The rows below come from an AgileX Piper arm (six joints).
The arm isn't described. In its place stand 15 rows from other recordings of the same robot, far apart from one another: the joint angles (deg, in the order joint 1, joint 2, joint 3, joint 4, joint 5, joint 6), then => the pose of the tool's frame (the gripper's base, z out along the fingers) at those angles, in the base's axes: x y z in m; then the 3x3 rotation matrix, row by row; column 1 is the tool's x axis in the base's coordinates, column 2 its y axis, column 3 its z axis.
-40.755 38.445 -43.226 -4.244 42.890 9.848 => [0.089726 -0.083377 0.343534], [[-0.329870 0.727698 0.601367], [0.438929 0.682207 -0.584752], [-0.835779 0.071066 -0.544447]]
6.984 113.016 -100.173 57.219 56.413 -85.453 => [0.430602 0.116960 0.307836], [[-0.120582 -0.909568 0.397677], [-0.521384 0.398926 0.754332], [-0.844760 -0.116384 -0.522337]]
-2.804 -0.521 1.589 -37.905 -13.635 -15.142 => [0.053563 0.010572 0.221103], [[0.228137 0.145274 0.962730], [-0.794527 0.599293 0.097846], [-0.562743 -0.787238 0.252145]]
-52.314 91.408 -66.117 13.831 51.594 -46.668 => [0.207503 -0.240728 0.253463], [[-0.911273 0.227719 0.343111], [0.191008 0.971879 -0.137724], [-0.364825 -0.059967 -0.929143]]
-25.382 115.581 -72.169 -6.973 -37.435 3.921 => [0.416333 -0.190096 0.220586], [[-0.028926 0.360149 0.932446], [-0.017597 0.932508 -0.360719], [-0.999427 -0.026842 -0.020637]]
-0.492 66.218 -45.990 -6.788 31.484 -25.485 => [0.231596 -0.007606 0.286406], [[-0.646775 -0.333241 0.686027], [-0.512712 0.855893 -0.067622], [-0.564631 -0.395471 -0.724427]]
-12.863 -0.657 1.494 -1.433 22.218 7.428 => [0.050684 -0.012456 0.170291], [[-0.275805 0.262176 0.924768], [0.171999 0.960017 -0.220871], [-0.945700 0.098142 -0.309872]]
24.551 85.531 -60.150 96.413 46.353 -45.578 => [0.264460 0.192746 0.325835], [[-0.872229 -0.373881 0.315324], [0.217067 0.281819 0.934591], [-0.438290 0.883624 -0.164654]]
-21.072 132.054 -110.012 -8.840 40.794 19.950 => [0.475093 -0.192848 0.177974], [[-0.672678 0.577402 0.462721], [0.503298 0.815451 -0.285887], [-0.542398 0.040576 -0.839141]]
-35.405 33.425 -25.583 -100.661 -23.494 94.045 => [0.118569 -0.040539 0.309452], [[-0.133123 0.200647 0.970577], [-0.053782 0.976388 -0.209224], [-0.989639 -0.080052 -0.119188]]
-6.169 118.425 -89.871 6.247 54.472 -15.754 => [0.424473 -0.037775 0.184290], [[-0.968939 -0.117424 0.217642], [-0.105526 0.992254 0.065548], [-0.223653 0.040546 -0.973825]]
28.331 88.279 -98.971 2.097 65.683 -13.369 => [0.283811 0.156462 0.425752], [[-0.551315 -0.627435 0.549889], [-0.543093 0.770233 0.334351], [-0.633326 -0.114308 -0.765396]]
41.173 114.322 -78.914 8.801 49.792 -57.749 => [0.290158 0.267899 0.167493], [[0.071932 -0.995915 0.054575], [-0.977378 -0.059471 0.202966], [-0.198892 -0.067940 -0.977664]]
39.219 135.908 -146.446 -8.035 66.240 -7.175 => [0.412401 0.321547 0.310462], [[-0.485783 -0.662943 0.569668], [-0.628221 0.717956 0.299796], [-0.607744 -0.212241 -0.765245]]
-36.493 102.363 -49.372 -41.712 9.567 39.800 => [0.262514 -0.206718 0.144734], [[-0.676598 0.624204 0.390622], [0.467870 0.774061 -0.426530], [-0.568607 -0.105829 -0.815774]]
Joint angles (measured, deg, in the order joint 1, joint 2, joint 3, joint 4, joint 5, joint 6), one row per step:
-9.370 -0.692 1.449 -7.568 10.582 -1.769
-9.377 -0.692 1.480 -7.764 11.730 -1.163
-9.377 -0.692 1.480 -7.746 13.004 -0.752
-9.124 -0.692 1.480 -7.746 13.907 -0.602
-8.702 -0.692 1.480 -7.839 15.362 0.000
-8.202 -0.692 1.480 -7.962 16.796 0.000
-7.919 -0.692 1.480 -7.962 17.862 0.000
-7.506 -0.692 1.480 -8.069 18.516 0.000
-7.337 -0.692 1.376 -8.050 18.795 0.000
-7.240 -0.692 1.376 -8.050 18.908 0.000
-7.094 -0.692 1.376 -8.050 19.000 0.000
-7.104 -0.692 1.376 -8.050 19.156 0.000
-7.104 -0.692 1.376 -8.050 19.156 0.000
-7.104 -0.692 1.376 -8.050 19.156 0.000
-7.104 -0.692 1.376 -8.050 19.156 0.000
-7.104 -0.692 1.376 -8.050 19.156 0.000
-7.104 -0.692 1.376 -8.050 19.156 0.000
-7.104 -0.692 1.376 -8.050 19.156 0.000
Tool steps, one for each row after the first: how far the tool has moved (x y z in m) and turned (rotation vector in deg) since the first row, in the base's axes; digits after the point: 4 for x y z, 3 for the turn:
-0.0003 -0.0003 -0.0020 0.600 1.070 -0.246
-0.0006 -0.0005 -0.0040 1.234 2.232 -0.474
-0.0008 -0.0004 -0.0054 1.527 3.088 -0.370
-0.0012 -0.0003 -0.0076 2.247 4.416 -0.257
-0.0016 -0.0001 -0.0098 2.335 5.843 0.013
-0.0019 0.0000 -0.0114 2.487 6.889 0.136
-0.0021 0.0002 -0.0124 2.457 7.551 0.435
-0.0023 0.0004 -0.0122 2.493 7.722 0.565
-0.0023 0.0004 -0.0124 2.503 7.834 0.645
-0.0023 0.0006 -0.0126 2.507 7.927 0.777
-0.0024 0.0005 -0.0128 2.531 8.080 0.743
-0.0024 0.0005 -0.0128 2.531 8.080 0.743
-0.0024 0.0005 -0.0128 2.531 8.080 0.743
-0.0024 0.0005 -0.0128 2.531 8.080 0.743
-0.0024 0.0005 -0.0128 2.531 8.080 0.743
-0.0024 0.0005 -0.0128 2.531 8.080 0.743
-0.0024 0.0005 -0.0128 2.531 8.080 0.743

